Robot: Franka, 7 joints.
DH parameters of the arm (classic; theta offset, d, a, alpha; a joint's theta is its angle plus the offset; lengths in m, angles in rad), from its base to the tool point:
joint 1: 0 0.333 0 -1.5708
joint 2: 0 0 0 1.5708
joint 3: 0 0.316 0.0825 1.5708
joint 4: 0 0 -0.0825 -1.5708
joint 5: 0 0.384 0 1.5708
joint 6: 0 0 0.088 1.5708
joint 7: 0 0.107 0 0
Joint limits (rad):
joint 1: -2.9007..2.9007
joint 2: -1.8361..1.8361
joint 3: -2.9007..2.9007
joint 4: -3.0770..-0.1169
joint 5: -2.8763..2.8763
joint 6: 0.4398..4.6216
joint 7: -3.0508..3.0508
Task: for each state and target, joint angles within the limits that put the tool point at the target. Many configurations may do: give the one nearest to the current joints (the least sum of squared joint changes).
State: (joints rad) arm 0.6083 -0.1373 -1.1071 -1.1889 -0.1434 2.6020 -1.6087
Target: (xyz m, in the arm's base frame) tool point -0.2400 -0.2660 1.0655
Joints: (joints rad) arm -0.0475 -0.8751 -0.5947 -1.1057 -0.1703 2.6228 -1.6087
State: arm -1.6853 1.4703 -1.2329 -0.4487 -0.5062 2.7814 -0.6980
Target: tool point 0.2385 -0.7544 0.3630
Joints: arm -1.3501 1.4840 -1.2177 -0.1169 -0.5184 3.5006 -0.6980
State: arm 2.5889 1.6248 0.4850 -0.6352 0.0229 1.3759 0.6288
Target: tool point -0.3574 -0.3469 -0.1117
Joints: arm 2.9007 1.8361 0.8494 -1.4078 0.0823 1.5983 0.6288
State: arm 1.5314 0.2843 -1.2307 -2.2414 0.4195 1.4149 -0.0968
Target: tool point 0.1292 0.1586 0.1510
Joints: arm 1.7227 0.4440 -0.8730 -2.7180 0.4939 1.3907 -0.0968
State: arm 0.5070 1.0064 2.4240 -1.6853 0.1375 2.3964 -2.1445
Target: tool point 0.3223 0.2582 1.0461
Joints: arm 0.2143 1.0561 2.7496 -1.0249 0.1205 2.5883 -2.1445
